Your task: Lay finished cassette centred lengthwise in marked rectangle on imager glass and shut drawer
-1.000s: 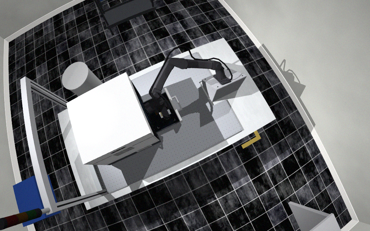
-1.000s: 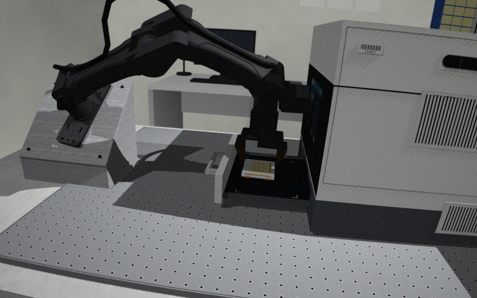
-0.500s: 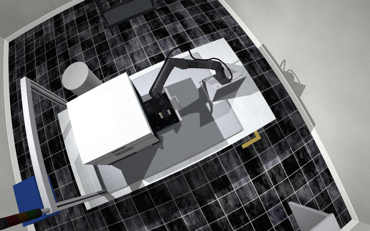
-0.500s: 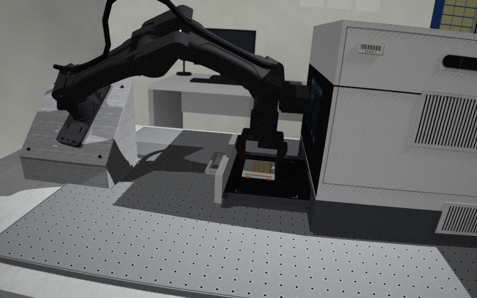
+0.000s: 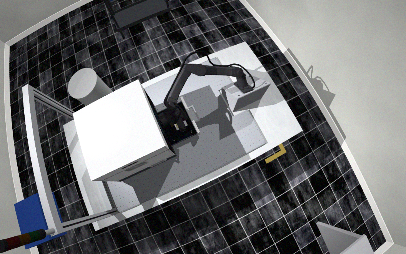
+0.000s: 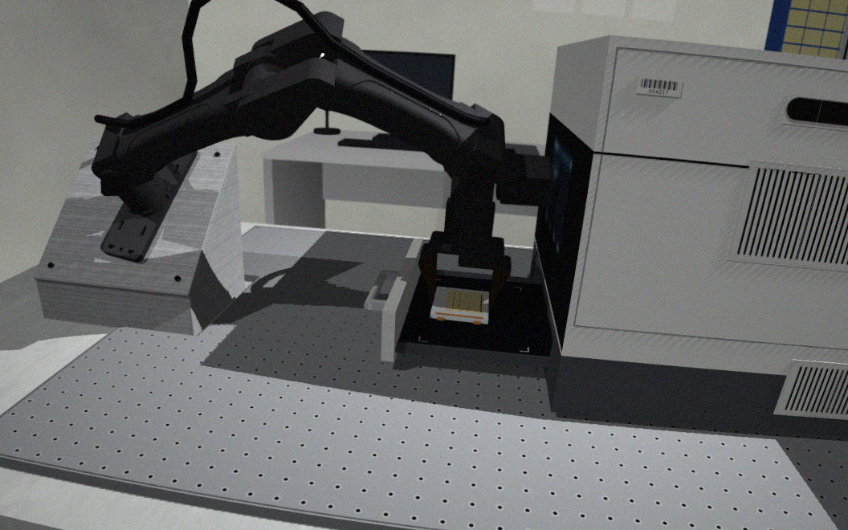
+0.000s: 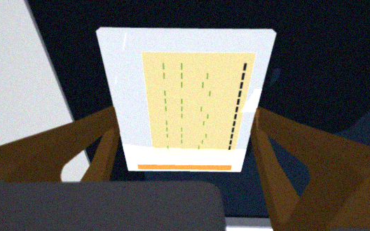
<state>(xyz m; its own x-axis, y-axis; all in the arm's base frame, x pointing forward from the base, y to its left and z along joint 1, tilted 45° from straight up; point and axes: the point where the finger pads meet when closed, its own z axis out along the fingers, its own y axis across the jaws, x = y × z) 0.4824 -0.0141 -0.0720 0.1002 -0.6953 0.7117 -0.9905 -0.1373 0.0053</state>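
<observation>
My gripper is now right at the finished cassette. From my hand the other things lie so: drawer 30 mm ahead; then frame rail 690 mm ahead, 540 mm above, 80 mm to the left.
</observation>
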